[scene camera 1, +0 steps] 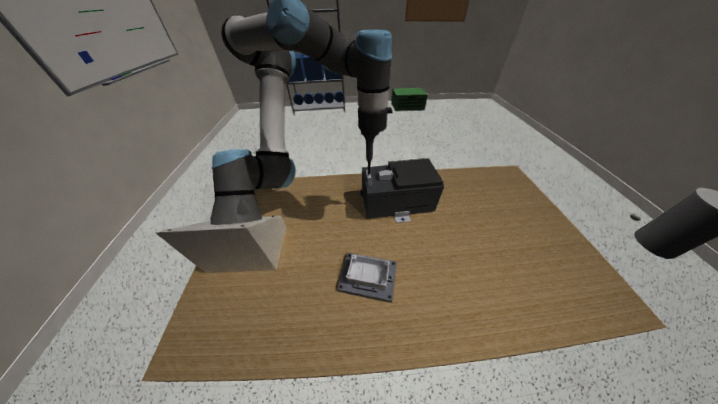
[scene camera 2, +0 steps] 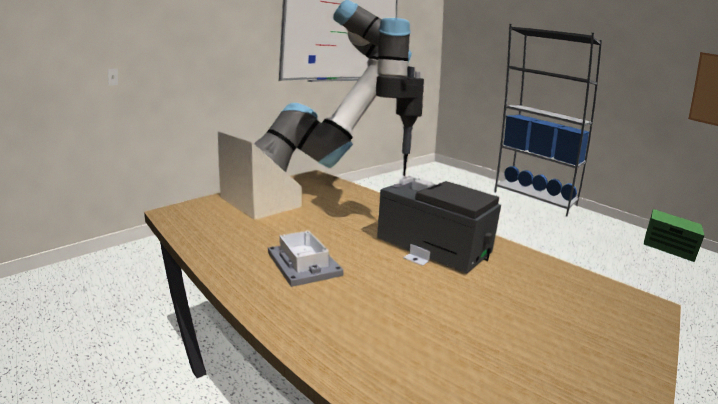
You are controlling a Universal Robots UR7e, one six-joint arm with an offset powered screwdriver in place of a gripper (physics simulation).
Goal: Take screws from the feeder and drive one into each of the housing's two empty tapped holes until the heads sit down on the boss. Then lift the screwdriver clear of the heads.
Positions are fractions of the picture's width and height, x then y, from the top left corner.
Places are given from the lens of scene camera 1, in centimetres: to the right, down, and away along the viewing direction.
black screw feeder (scene camera 1: 0.54, 0.51): 11, 1, 76
dark grey fixture plate (scene camera 1: 0.53, 0.73): 7, 28, 59
The marked spots on the black screw feeder and the dark grey fixture plate are 32 cm apart.
